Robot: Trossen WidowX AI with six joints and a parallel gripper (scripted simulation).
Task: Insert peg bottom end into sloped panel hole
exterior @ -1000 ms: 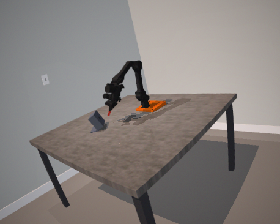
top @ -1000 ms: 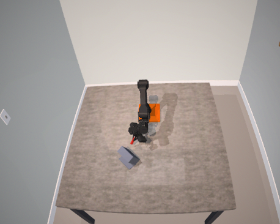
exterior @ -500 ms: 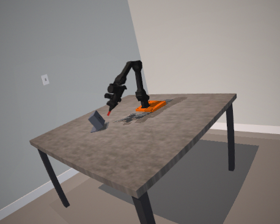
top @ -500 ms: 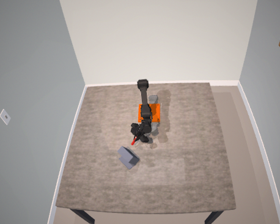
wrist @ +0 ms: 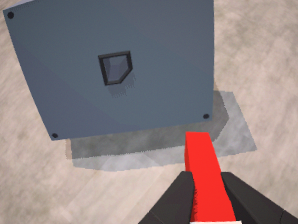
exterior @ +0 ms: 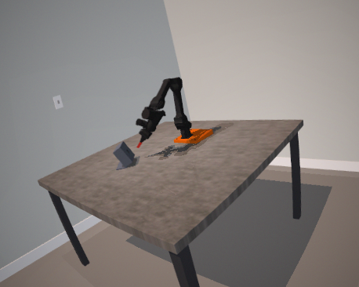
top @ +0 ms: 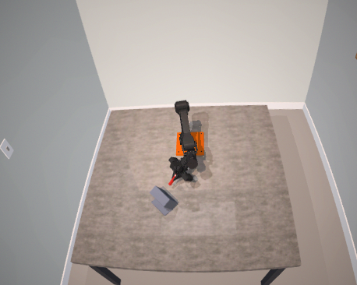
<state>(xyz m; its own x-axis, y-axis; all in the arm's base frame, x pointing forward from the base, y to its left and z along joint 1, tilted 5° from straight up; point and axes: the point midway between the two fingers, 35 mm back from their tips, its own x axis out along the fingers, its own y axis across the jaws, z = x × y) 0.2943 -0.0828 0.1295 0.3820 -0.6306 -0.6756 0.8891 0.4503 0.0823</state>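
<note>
My gripper tip is 90 mm short of the sloped panel, 60 mm to the left of it and 40 mm above it. Round my gripper tip: peg (10 mm to the left, 10 mm behind, 10 mm above).
</note>
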